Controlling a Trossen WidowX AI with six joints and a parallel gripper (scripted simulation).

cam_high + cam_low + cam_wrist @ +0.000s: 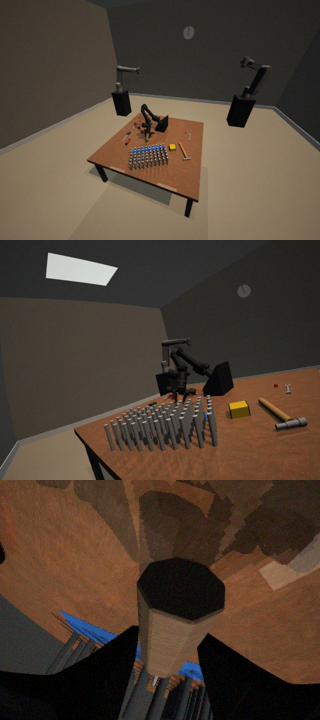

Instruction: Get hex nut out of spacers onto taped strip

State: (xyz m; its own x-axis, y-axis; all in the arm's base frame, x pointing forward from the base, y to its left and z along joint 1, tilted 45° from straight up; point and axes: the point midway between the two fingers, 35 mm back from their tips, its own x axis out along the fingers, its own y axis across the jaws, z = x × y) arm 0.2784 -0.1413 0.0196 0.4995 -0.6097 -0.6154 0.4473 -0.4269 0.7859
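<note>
Right now my gripper tip is 160 mm short of the blue taped strip, 80 mm to the right of it and 40 mm above it. The rest, counted from my gripper tip: yellow block: 380 mm to the left, 60 mm ahead, 20 mm below; grey wrench: 580 mm to the left, 250 mm behind, 40 mm below.
</note>
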